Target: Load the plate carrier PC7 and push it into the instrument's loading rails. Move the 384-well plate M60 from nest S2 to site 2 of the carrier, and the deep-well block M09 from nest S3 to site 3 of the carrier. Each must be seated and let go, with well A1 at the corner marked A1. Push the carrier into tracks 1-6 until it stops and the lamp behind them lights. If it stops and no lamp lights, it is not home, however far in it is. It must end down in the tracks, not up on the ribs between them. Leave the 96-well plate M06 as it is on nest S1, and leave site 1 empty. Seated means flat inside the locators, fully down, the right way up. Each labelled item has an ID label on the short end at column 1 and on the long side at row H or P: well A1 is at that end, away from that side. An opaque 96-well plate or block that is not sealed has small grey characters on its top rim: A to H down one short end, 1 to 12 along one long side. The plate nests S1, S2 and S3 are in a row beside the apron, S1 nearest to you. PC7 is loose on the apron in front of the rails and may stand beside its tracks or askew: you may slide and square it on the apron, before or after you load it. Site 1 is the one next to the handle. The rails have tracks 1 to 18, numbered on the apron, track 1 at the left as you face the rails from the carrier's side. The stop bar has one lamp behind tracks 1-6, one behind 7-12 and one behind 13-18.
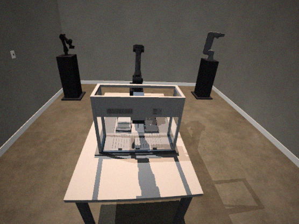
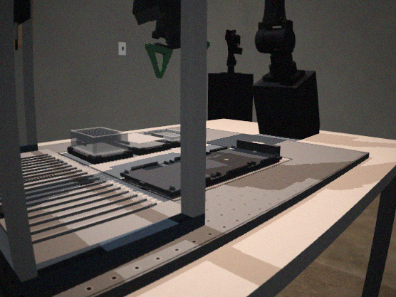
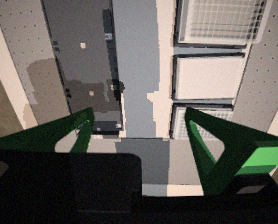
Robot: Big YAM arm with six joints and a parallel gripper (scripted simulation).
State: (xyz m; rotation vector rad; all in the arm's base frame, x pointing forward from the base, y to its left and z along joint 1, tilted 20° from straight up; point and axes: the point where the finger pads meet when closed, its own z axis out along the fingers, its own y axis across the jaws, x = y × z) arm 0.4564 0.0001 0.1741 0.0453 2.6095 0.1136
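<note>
The deep-well block M09 lies 11 cm ahead of my hand, 13 cm to the right of it and 16 cm below it. Round my hand: carrier PC7 (2 cm ahead, 12 cm to the left, 17 cm below); nest S3 (11 cm ahead, 13 cm to the right, 18 cm below); grey frame post (22 cm ahead, 27 cm to the left, 6 cm above).
</note>
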